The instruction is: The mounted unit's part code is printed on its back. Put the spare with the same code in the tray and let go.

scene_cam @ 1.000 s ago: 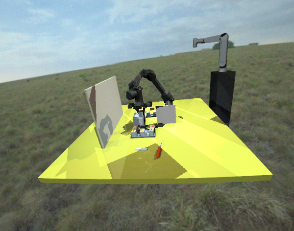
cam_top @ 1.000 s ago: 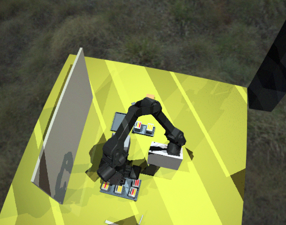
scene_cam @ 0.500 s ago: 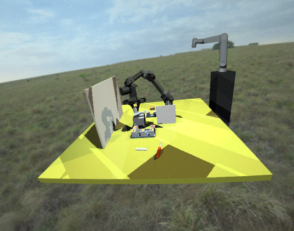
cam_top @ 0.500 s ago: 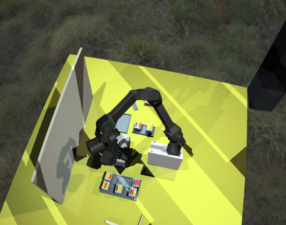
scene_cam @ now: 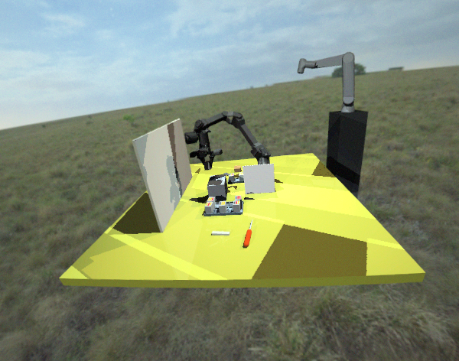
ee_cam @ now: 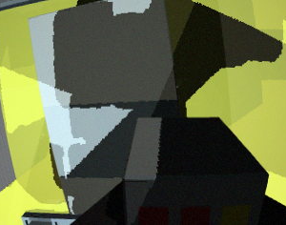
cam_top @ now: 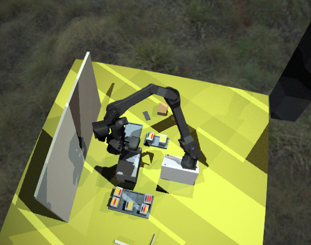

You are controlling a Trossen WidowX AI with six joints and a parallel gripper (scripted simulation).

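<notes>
Right now the flat grey-blue tray is 18 cm to the right of my gripper tip, 17 cm below it and 2 cm behind it. Also, from my gripper tip: tall brown panel (21 cm ahead, 5 cm above, 1 cm to the left); then dark spare (2 cm above); then mounted unit (13 cm below, 4 cm behind, 3 cm to the left).
</notes>
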